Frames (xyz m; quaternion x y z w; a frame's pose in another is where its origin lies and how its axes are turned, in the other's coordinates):
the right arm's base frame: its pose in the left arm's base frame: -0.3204 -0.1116 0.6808 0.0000 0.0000 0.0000 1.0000
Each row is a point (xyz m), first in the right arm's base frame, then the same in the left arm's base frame.
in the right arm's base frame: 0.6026 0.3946 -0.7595
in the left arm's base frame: 0.2822 0.2830 -0.0787
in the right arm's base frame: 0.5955 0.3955 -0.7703
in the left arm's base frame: 0.2751 0.2839 -0.0895
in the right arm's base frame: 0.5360 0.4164 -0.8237
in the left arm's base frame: 0.2156 0.3048 -0.1429
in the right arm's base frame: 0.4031 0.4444 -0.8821
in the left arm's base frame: 0.0827 0.3328 -0.2013
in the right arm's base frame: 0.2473 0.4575 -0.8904
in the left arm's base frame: -0.0731 0.3459 -0.2096
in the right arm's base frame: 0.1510 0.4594 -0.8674
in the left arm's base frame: -0.1694 0.3478 -0.1866
